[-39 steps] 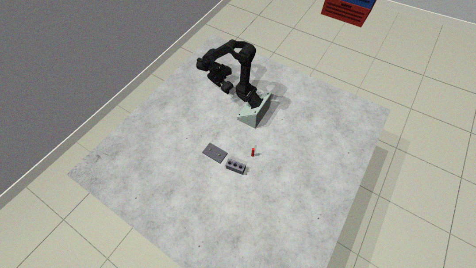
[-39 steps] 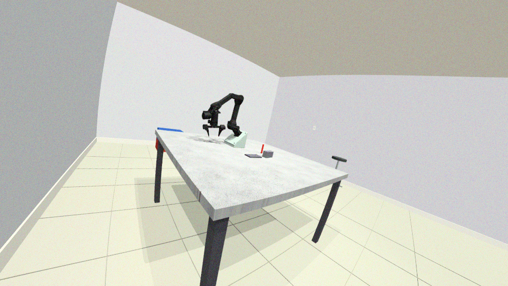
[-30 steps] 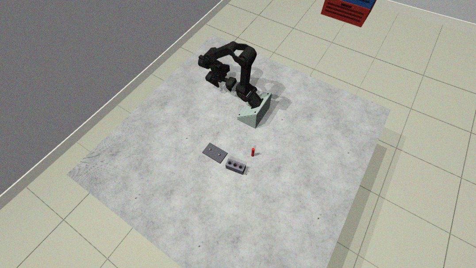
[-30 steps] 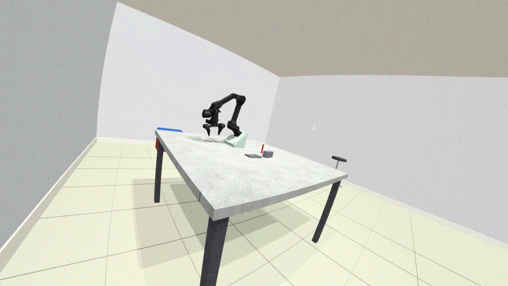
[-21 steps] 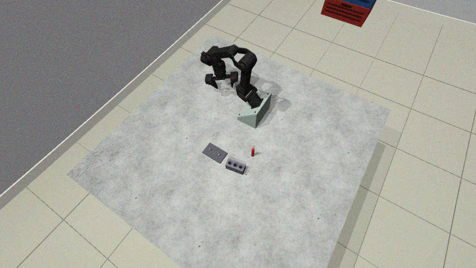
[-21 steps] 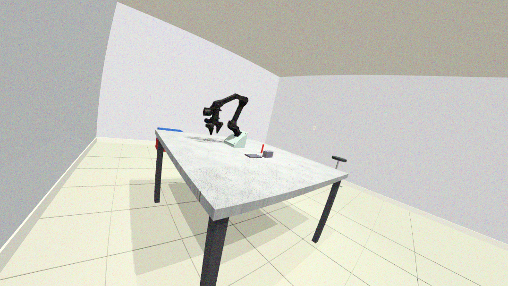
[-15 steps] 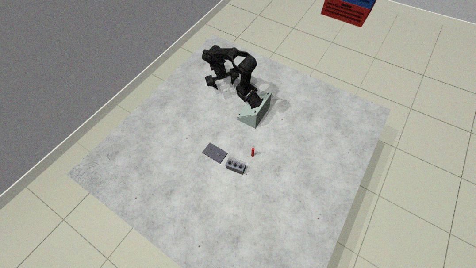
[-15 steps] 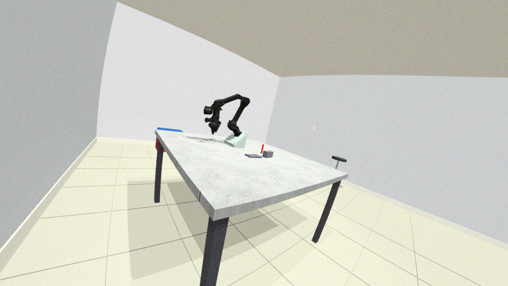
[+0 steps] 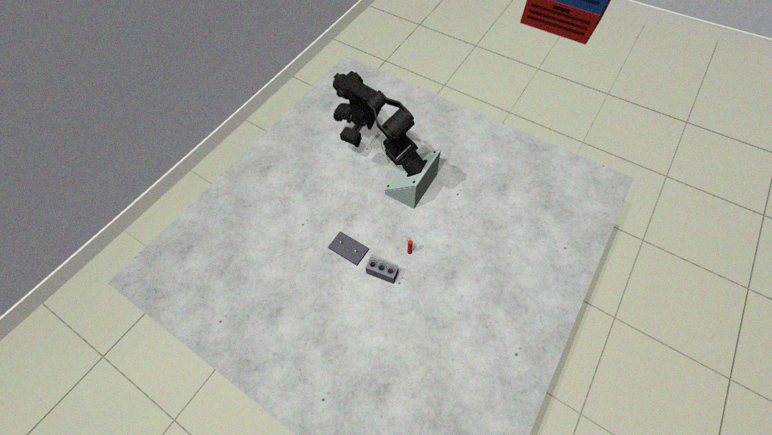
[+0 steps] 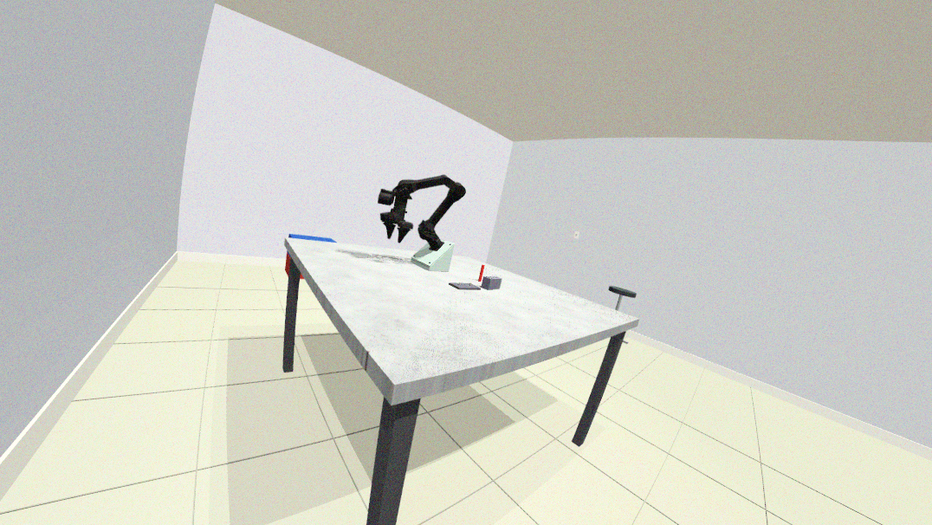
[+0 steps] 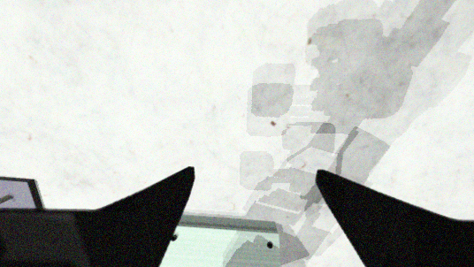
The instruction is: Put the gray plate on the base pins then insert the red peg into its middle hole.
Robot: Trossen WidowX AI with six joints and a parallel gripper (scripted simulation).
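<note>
My gripper tip is 400 mm short of the gray plate, 270 mm to the right of it and 70 mm above it. From my gripper tip the other things lie so: red peg: 300 mm ahead, 320 mm to the left, 70 mm below; then base: 370 mm ahead, 120 mm to the left, 100 mm below.
</note>
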